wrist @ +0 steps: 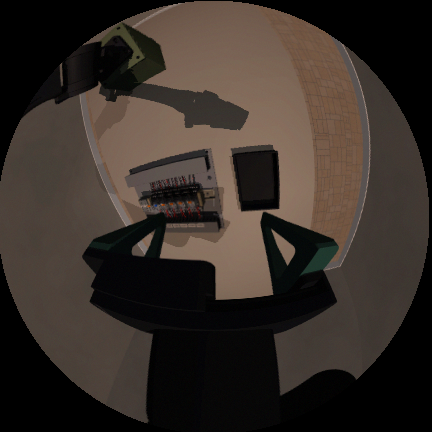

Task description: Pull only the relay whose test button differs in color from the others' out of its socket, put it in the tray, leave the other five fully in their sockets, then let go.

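Where they show: gripper, fingertip midpoint: (212, 217); arm's base, link origin: (109, 57).
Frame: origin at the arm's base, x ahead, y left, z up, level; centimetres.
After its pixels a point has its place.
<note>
A row of relays (171, 205) {x 47.7, y -4.6, z -7.8 cm} sits in sockets on a grey panel (172, 169) {x 38.3, y -0.6, z -10.3 cm}, left of centre in the wrist view. One relay near the left end shows a blue button (156, 205) {x 46.3, y -9.8, z -7.7 cm}; several others show orange buttons. The leftmost relay's button is hard to make out. All the relays look seated, though they are small and dim here. The black tray (257, 177) {x 48.1, y 20.7, z -14.3 cm} lies to the right of the panel, and nothing can be made out in it. My gripper (212, 217) {x 42.0, y 15.3, z 13.3 cm} is open with nothing between its fingers, well above the table. Its left fingertip overlaps the panel's lower left part in view.
Red and dark wires and dark wiring ducts run along the panel on both sides of the relay row. An olive-green block on a black arm link (132, 55) {x 4.2, y 5.0, z -2.3 cm} is at the upper left, casting a shadow on the table (260, 100) {x 27.5, y 27.4, z -14.6 cm}. A wood-patterned strip (335, 135) runs down the right.
</note>
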